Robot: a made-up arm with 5 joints.
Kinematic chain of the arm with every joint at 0, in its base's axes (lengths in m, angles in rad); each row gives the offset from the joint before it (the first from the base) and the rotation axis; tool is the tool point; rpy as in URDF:
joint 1: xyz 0.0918 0 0.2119 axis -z
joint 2: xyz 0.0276 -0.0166 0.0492 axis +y
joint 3: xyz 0.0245 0 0.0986 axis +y
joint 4: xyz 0.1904 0 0.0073 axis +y
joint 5: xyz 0.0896 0.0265 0 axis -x
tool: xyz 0 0 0 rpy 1.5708 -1.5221 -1.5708
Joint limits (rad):
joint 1: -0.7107..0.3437
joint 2: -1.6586..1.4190
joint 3: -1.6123..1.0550
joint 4: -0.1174..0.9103
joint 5: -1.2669..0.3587
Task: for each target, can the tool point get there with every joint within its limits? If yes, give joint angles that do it. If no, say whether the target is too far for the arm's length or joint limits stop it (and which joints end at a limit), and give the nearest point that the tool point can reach.
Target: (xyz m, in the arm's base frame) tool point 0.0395 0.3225 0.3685
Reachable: no: joint limits stop it (at a limit: joint 1) | nearest point 0.2148 0.1189 0.3685 | short by 0.269 m
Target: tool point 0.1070 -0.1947 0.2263
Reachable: no: joint limits stop it (at a limit: joint 1, joint 2, joint 3, joint 4) | nearest point 0.0071 -0.0598 0.1497 | short by 0.184 m
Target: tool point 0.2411 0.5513 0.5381
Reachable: no: too far | nearest point 0.3519 0.2370 0.4628 | short by 0.342 m
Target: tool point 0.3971 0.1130 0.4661
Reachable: yes | joints -0.3242 0.2081 -0.6808 0.2425 -0.9004
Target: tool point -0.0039 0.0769 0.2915
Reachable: no: joint limits stop it (at a limit: joint 1, joint 2, joint 3, joint 4) | nearest point -0.0020 0.0441 0.1497 | short by 0.146 m
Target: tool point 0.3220 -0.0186 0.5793
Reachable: yes | joints 0.1233 0.0830 -0.9888 0.0507 -0.4789
